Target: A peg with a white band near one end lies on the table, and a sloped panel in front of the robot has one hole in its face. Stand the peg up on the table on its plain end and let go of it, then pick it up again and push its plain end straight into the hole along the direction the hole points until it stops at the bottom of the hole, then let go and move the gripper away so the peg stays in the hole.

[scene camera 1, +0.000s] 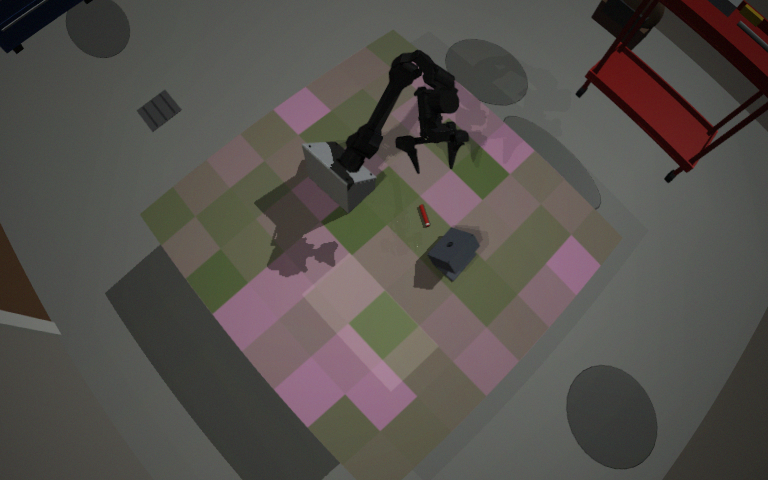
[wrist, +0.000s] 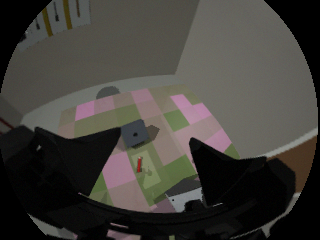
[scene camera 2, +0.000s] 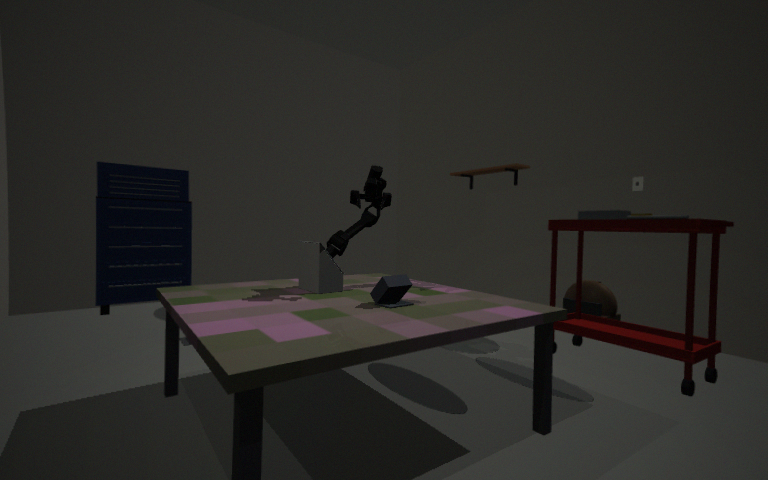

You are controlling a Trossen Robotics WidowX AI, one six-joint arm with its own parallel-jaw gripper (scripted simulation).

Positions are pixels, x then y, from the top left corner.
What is the gripper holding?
Nothing.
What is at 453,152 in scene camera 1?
The gripper.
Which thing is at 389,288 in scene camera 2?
A dark sloped panel.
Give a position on a dark sloped panel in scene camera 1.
464,245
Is the gripper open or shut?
Open.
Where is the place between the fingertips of the gripper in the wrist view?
156,136
